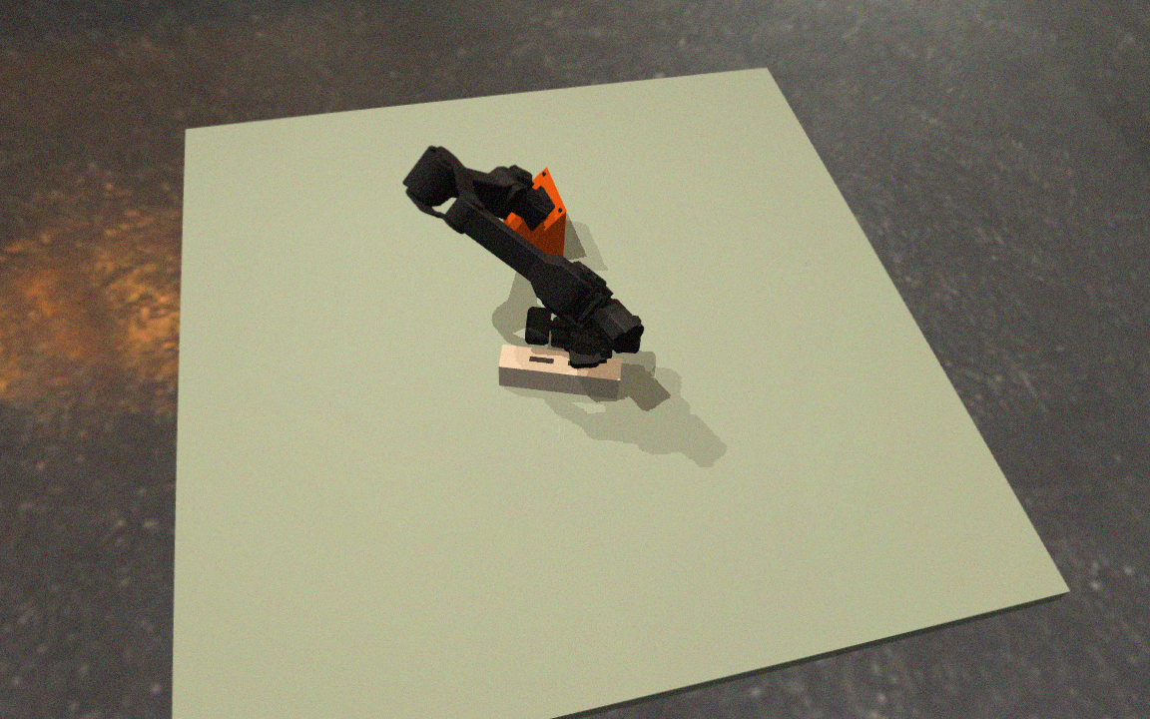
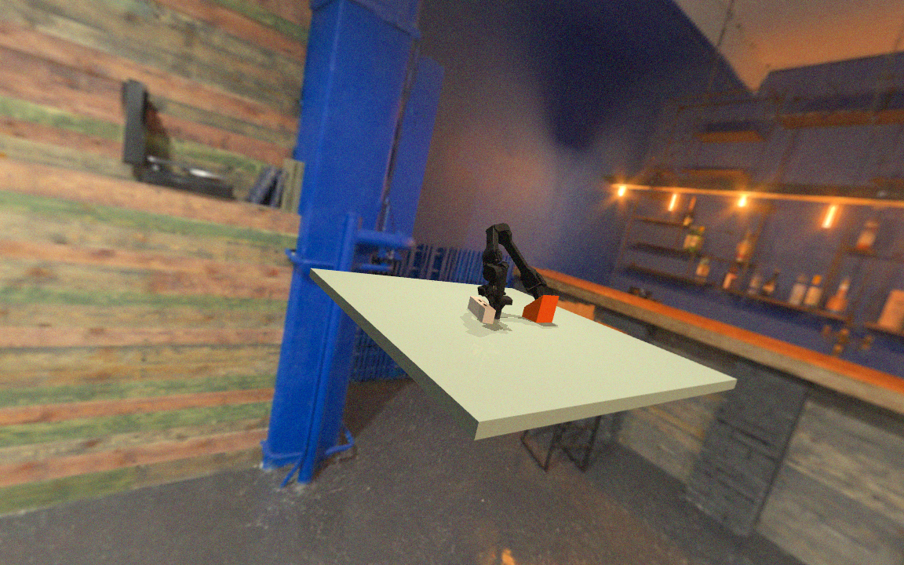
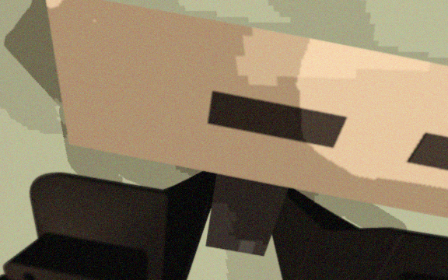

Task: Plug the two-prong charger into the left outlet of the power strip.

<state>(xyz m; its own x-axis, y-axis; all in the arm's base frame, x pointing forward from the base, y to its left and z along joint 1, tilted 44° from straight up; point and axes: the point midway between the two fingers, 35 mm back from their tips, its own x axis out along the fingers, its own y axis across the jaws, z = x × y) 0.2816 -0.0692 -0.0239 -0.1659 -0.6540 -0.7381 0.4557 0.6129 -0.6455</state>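
The dark grey charger is 10 mm ahead of my gripper tip, 10 mm to the right of it and 10 mm above it.
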